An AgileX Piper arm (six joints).
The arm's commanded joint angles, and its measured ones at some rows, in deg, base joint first. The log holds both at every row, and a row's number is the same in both.
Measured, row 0: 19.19, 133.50, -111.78, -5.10, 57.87, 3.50
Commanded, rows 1 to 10: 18.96, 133.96, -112.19, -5.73, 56.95, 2.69; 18.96, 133.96, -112.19, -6.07, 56.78, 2.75; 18.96, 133.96, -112.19, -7.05, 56.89, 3.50; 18.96, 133.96, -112.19, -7.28, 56.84, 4.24; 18.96, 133.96, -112.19, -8.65, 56.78, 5.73; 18.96, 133.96, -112.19, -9.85, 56.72, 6.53; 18.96, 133.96, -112.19, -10.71, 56.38, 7.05; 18.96, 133.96, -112.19, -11.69, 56.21, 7.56; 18.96, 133.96, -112.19, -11.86, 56.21, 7.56; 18.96, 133.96, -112.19, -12.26, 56.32, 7.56
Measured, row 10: 19.19, 133.84, -111.78, -11.06, 56.49, 6.88
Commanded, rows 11 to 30: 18.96, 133.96, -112.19, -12.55, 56.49, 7.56; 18.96, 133.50, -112.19, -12.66, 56.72, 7.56; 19.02, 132.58, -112.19, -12.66, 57.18, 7.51; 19.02, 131.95, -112.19, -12.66, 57.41, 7.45; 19.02, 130.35, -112.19, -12.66, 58.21, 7.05; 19.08, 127.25, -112.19, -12.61, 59.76, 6.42; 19.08, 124.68, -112.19, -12.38, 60.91, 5.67; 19.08, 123.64, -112.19, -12.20, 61.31, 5.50; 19.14, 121.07, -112.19, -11.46, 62.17, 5.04; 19.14, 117.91, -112.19, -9.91, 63.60, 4.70; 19.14, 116.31, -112.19, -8.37, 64.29, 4.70; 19.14, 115.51, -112.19, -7.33, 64.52, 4.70; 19.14, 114.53, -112.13, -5.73, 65.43, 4.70; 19.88, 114.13, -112.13, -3.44, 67.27, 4.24; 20.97, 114.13, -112.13, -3.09, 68.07, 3.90; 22.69, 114.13, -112.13, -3.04, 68.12, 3.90; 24.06, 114.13, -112.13, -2.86, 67.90, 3.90; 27.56, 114.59, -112.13, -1.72, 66.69, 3.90; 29.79, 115.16, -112.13, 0.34, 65.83, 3.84; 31.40, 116.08, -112.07, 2.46, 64.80, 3.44
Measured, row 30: 29.45, 115.05, -111.78, 0.00, 66.41, 4.53
